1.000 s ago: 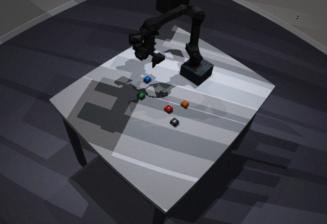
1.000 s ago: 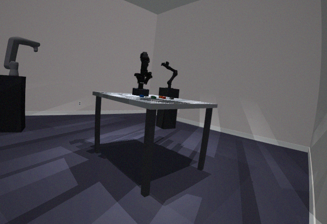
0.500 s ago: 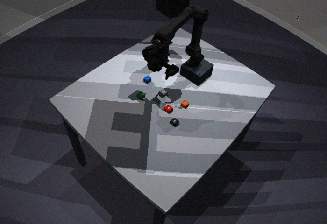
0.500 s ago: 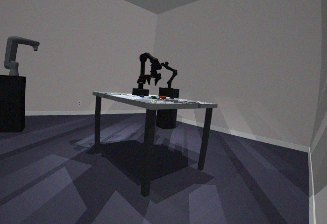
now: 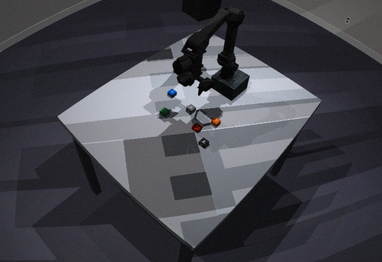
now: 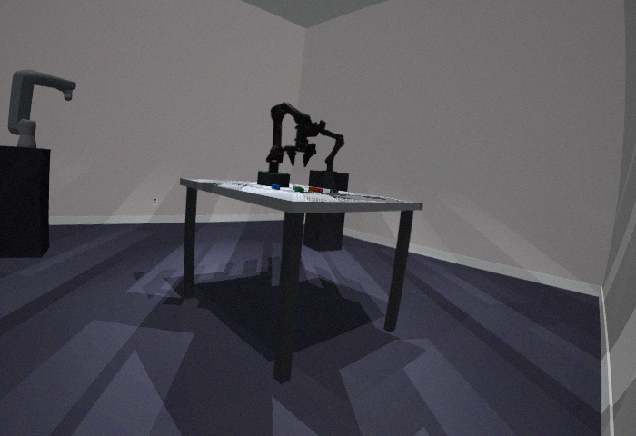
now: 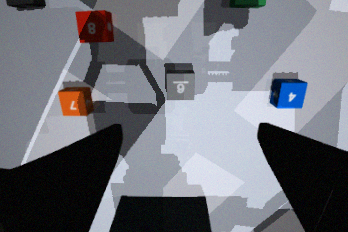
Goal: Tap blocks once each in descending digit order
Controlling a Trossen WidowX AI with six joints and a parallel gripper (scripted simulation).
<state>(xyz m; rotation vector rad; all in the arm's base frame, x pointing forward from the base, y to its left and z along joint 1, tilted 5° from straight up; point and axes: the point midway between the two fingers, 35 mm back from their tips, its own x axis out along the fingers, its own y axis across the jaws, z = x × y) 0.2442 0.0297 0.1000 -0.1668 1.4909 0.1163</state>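
Now: the black block 19 cm to the left of my gripper tip, 12 cm below it and 7 cm ahead of it. Also, from my gripper tip: grey block: 12 cm below; then red block: 12 cm below, 11 cm to the left, 5 cm ahead; then green block: 12 cm below, 11 cm ahead, 5 cm to the right.
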